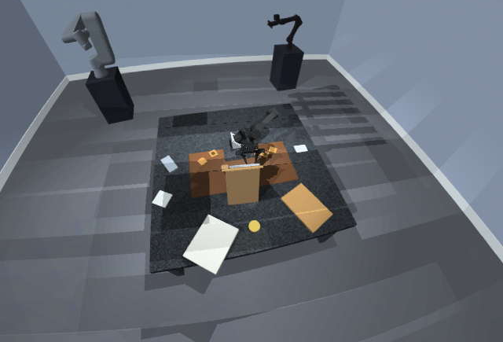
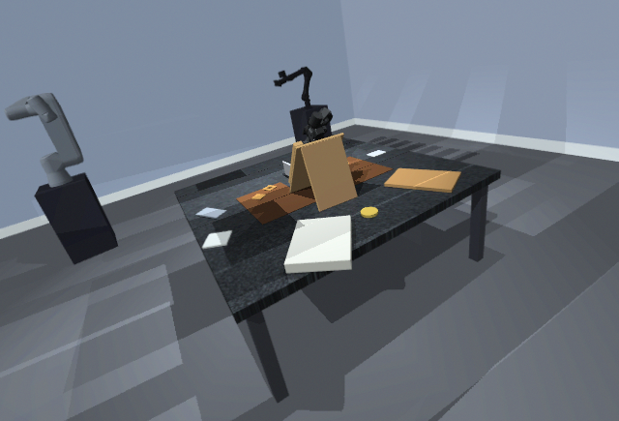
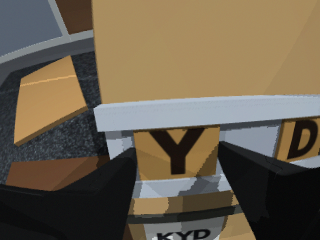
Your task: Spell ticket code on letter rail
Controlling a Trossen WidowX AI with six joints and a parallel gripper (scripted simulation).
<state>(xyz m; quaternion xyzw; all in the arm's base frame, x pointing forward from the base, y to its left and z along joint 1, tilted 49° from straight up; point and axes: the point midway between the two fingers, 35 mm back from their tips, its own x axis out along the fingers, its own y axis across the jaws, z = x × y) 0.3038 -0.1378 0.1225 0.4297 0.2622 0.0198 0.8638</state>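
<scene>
Now: gripper tip 90 mm above the white ticket and 60 mm past it. Round my gripper tip: white box: 360 mm to the right, 360 mm ahead, 150 mm below; brown mat: 160 mm below, 150 mm behind, 20 mm to the right; flat tan slab: 330 mm ahead, 280 mm to the left, 160 mm below.
</scene>
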